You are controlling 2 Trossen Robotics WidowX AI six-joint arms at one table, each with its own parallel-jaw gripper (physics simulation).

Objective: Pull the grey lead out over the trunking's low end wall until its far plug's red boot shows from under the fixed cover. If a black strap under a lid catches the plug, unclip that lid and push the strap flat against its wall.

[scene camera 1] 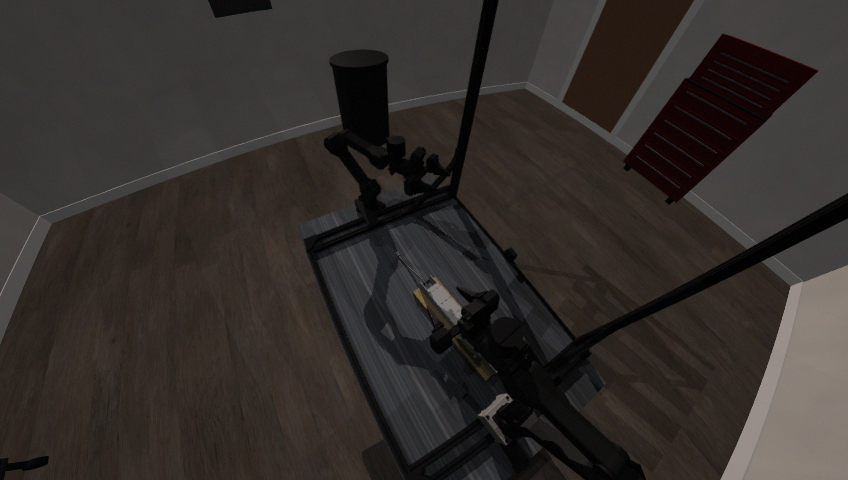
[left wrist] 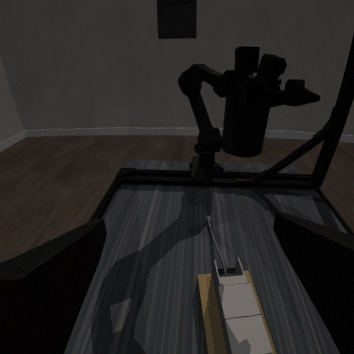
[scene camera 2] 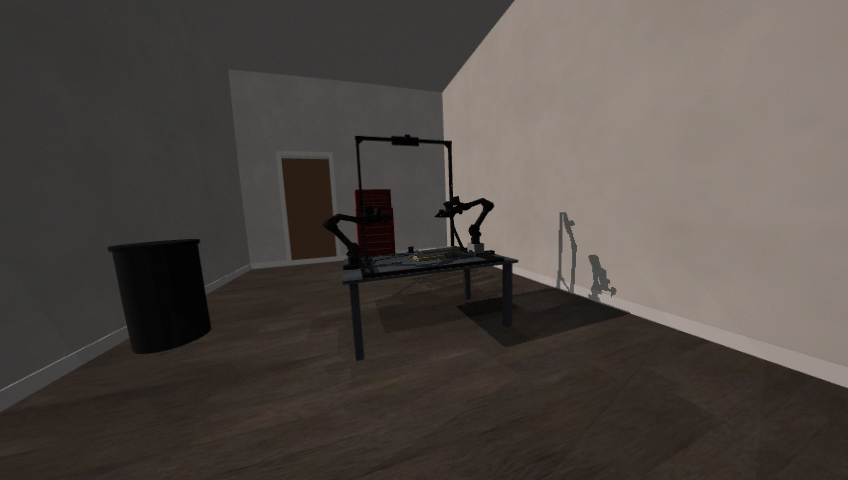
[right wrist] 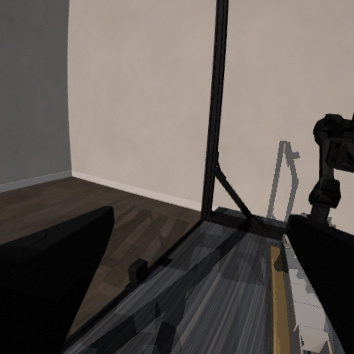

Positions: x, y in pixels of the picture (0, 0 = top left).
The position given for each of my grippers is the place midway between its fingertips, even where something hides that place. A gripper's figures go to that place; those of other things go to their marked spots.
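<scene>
My left gripper (scene camera 1: 442, 297), 0.61 m from the lens. My right gripper (scene camera 1: 443, 182), 0.85 m from the lens.
</scene>
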